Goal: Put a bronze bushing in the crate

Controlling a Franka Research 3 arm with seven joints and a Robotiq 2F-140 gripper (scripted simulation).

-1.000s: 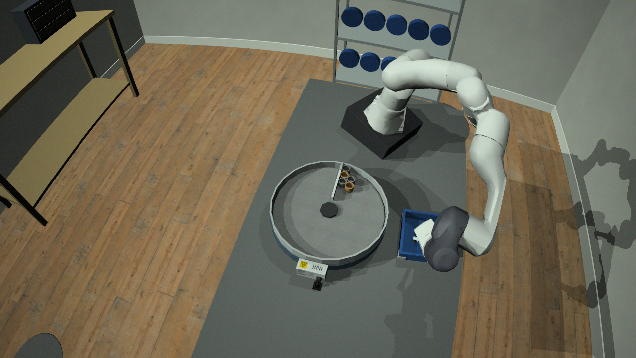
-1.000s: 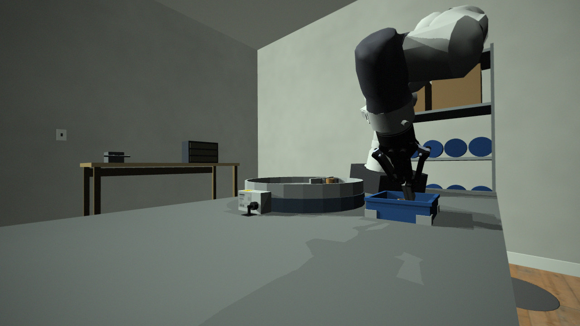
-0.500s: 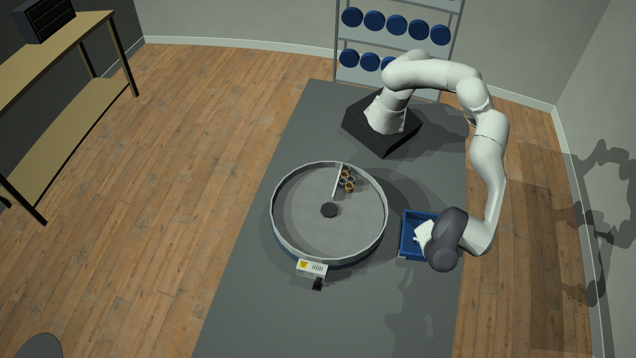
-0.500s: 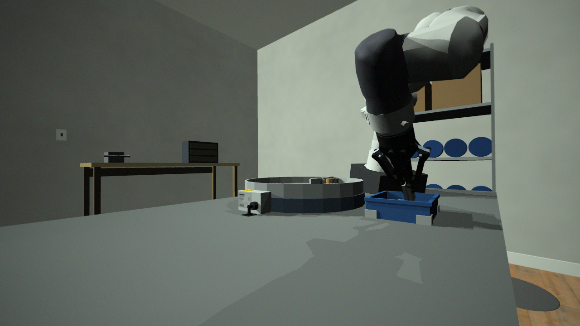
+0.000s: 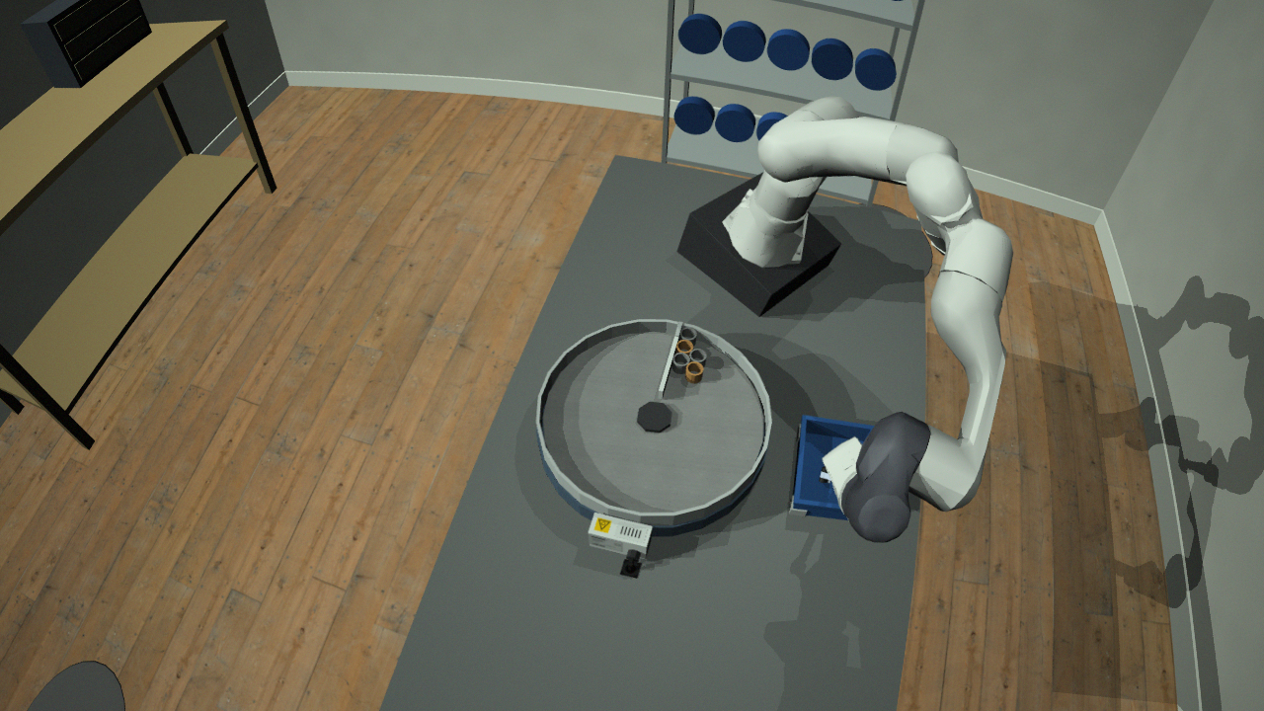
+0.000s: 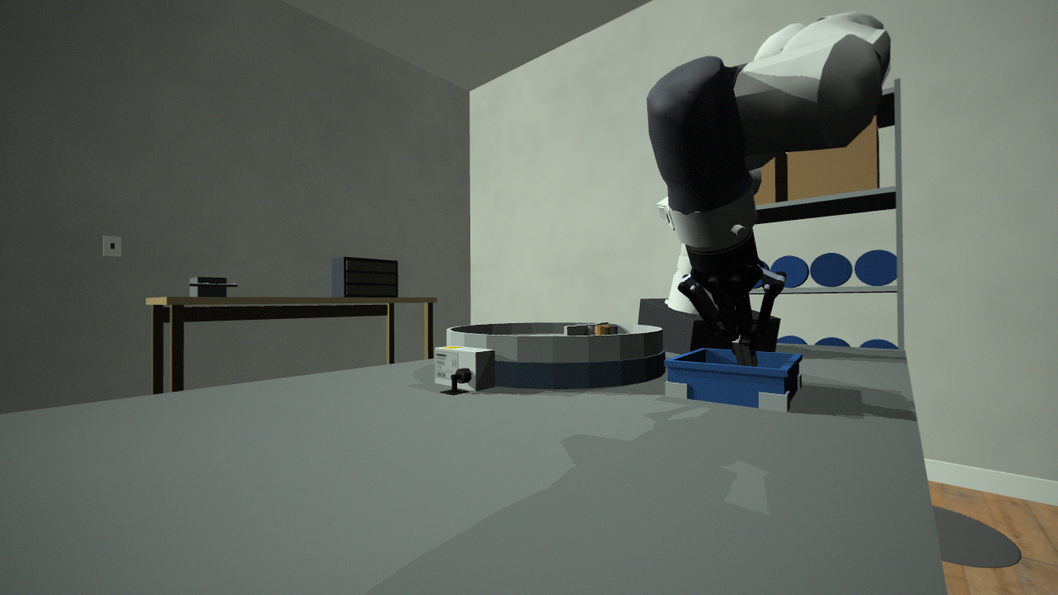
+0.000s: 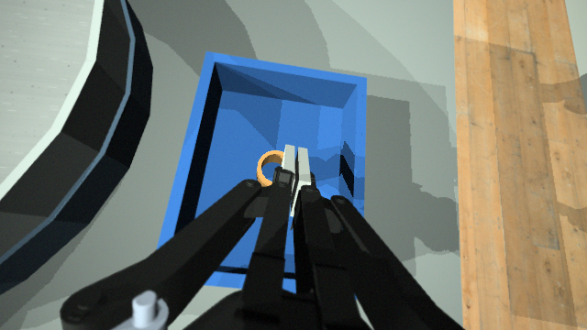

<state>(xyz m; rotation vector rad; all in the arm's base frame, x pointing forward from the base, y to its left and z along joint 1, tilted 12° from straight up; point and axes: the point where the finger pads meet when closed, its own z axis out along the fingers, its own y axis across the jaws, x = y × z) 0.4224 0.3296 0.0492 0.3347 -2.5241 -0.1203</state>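
Right now the blue crate is 30 mm below my hand, 20 mm to the right of it and 10 mm behind it. Round my hand: round turning table: 360 mm to the right, 50 mm ahead, 10 mm below.
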